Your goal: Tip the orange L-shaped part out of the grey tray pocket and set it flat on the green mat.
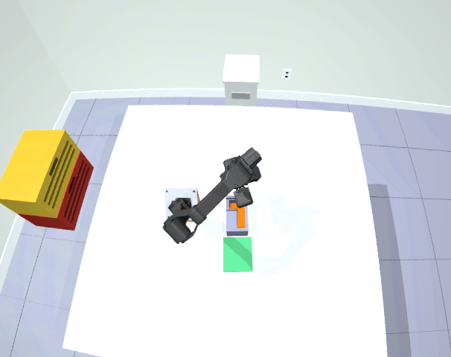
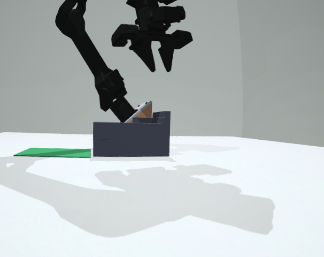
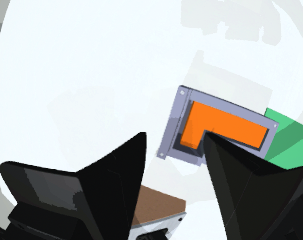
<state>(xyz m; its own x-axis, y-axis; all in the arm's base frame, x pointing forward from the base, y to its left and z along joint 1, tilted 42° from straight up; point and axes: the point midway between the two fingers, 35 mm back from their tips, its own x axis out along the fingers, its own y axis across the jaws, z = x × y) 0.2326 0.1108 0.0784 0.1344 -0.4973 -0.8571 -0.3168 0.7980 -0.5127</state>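
Right now my gripper tip is 10 mm past the orange L-shaped part, 50 mm to the left of it and 130 mm above it. From my gripper tip the other things lie so: green mat: 10 mm behind, 220 mm to the right, 190 mm below.
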